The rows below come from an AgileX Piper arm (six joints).
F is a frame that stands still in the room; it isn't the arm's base.
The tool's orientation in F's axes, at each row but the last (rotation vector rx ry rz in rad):
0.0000, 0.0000, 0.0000
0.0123, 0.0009, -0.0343
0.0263, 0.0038, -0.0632
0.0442, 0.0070, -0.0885
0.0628, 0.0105, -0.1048
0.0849, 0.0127, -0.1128
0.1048, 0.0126, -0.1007
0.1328, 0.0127, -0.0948
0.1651, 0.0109, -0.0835
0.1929, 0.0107, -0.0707
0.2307, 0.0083, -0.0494
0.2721, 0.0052, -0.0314
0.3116, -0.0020, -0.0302
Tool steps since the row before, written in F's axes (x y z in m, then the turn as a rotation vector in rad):
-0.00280, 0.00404, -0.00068, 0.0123, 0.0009, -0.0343
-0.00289, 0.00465, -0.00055, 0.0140, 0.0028, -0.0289
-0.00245, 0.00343, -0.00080, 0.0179, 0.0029, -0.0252
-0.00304, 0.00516, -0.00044, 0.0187, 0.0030, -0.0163
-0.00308, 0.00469, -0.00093, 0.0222, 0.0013, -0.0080
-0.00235, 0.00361, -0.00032, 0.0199, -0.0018, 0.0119
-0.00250, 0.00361, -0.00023, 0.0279, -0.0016, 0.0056
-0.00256, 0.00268, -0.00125, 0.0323, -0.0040, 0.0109
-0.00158, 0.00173, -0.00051, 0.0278, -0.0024, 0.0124
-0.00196, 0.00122, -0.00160, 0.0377, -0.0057, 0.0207
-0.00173, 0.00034, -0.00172, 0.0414, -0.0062, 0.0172
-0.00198, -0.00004, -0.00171, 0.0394, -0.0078, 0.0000
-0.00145, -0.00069, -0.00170, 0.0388, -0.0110, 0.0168
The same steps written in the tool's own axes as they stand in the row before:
-0.00280, 0.00404, -0.00068, 0.0123, 0.0009, -0.0343
-0.00305, 0.00454, -0.00061, 0.0139, 0.0029, -0.0289
-0.00266, 0.00325, -0.00090, 0.0178, 0.0034, -0.0252
-0.00348, 0.00485, -0.00068, 0.0185, 0.0039, -0.0163
-0.00354, 0.00427, -0.00125, 0.0221, 0.0031, -0.0079
-0.00273, 0.00328, -0.00065, 0.0198, 0.0015, 0.0122
-0.00284, 0.00330, -0.00063, 0.0278, 0.0018, 0.0059
-0.00278, 0.00224, -0.00161, 0.0323, 0.0006, 0.0115
-0.00171, 0.00148, -0.00079, 0.0277, 0.0020, 0.0127
-0.00201, 0.00075, -0.00181, 0.0376, 0.0011, 0.0216
-0.00172, -0.00015, -0.00176, 0.0414, 0.0000, 0.0183
-0.00196, -0.00056, -0.00164, 0.0396, -0.0063, 0.0021
-0.00142, -0.00122, -0.00140, 0.0391, -0.0042, 0.0191

